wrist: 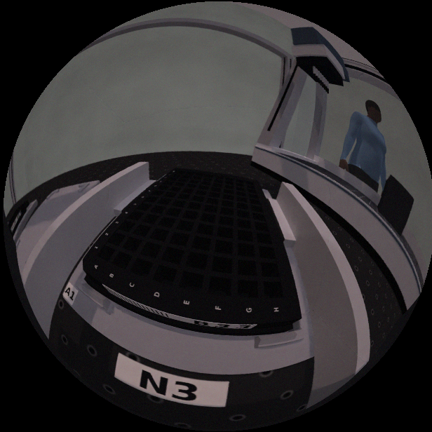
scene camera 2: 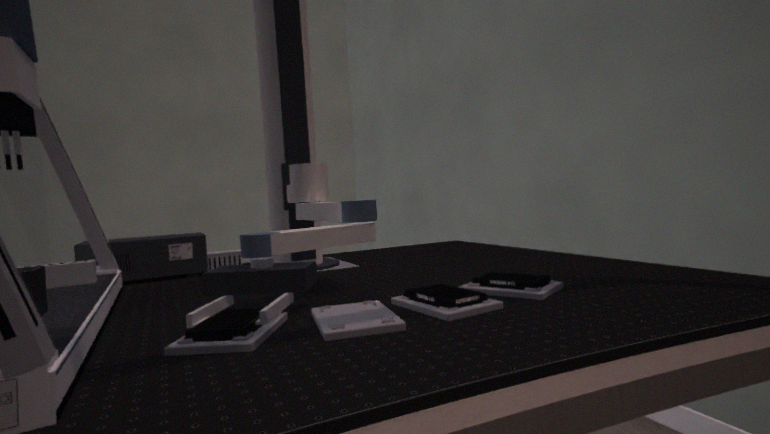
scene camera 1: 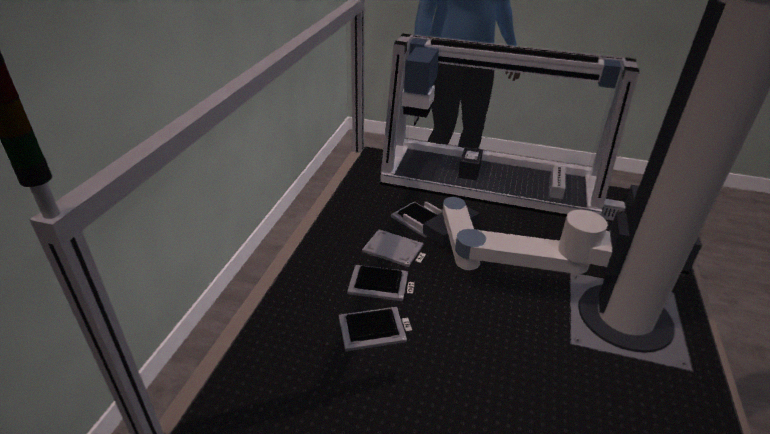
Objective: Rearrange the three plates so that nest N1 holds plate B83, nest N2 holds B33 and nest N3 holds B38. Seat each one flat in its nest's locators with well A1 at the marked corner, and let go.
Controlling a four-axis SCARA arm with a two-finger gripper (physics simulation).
Scene:
plate B38: scene camera 2; scene camera 1; not seen in the wrist view (out of frame)
same spot on nest N2: [wrist: 49, 210] = [scene camera 2: 352, 316]
same spot on plate B38: [scene camera 1: 376, 324] = [scene camera 2: 503, 277]

